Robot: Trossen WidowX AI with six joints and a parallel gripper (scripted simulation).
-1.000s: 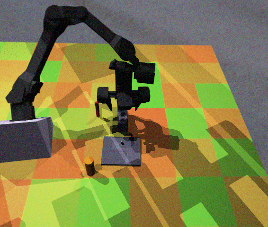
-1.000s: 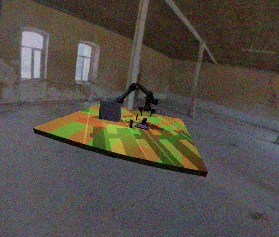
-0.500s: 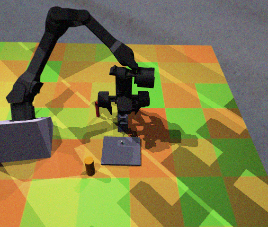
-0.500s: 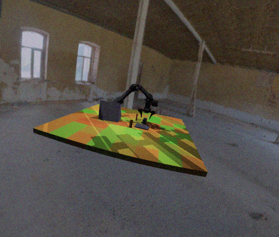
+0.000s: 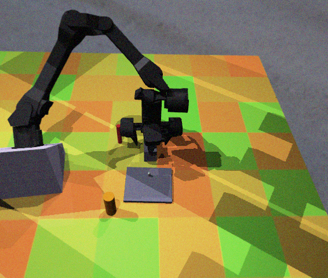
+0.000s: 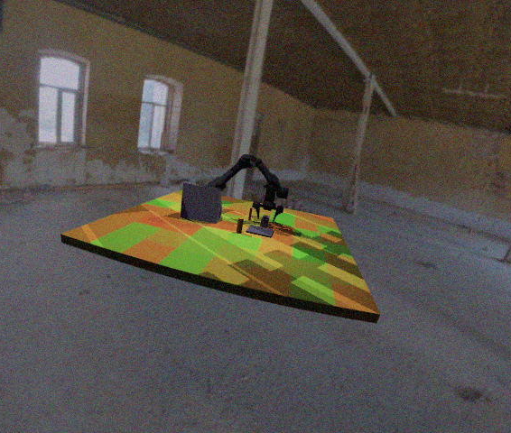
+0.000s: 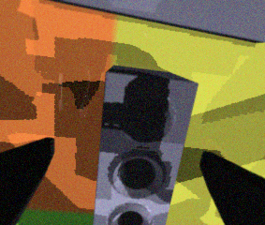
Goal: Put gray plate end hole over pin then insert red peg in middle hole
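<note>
Right now the gray plate is 1 cm above my gripper tip. From my gripper tip the other things lie so: orange cylinder 22 cm to the right, 11 cm behind, 1 cm above; red peg 10 cm behind, 4 cm to the left, 1 cm above; dark square base 12 cm to the right, 2 cm below, 1 cm behind.
</note>
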